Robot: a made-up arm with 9 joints.
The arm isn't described. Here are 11 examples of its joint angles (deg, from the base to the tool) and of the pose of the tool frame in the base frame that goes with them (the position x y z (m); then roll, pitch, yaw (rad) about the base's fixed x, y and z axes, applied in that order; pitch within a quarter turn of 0, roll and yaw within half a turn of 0).
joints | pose
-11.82 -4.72 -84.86 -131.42 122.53 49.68 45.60 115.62 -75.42 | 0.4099 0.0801 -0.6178 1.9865 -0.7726 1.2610
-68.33 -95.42 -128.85 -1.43 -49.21 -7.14 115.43 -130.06 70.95 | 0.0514 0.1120 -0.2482 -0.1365 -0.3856 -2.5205
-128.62 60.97 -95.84 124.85 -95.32 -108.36 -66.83 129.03 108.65 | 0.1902 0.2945 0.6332 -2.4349 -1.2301 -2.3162
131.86 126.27 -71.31 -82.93 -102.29 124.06 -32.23 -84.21 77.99 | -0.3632 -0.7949 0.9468 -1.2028 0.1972 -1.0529
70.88 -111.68 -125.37 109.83 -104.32 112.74 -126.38 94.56 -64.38 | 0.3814 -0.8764 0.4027 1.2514 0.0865 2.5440
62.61 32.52 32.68 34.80 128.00 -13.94 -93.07 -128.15 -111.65 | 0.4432 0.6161 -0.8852 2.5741 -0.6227 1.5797
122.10 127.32 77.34 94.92 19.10 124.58 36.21 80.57 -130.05 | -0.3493 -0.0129 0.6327 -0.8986 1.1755 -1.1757
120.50 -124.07 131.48 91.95 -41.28 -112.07 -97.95 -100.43 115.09 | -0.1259 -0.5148 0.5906 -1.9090 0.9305 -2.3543
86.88 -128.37 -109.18 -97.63 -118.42 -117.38 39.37 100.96 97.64 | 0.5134 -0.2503 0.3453 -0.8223 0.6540 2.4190
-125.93 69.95 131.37 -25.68 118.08 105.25 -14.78 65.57 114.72 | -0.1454 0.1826 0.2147 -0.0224 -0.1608 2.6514
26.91 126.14 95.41 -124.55 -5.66 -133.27 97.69 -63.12 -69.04 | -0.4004 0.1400 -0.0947 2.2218 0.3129 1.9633
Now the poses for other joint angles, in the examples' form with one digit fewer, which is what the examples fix.
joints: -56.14 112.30 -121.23 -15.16 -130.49 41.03 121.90 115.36 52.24
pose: -0.545 -0.151 -0.461 -2.339 0.089 0.981
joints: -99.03 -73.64 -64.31 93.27 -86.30 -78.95 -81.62 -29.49 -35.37
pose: 0.362 -0.001 -0.107 -0.197 -0.362 -2.085
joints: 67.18 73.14 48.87 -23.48 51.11 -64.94 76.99 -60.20 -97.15
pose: -0.666 0.048 -0.202 -2.175 -0.702 2.663
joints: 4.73 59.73 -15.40 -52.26 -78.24 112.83 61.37 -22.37 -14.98
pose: -0.129 0.114 -0.567 1.837 -0.234 -1.017
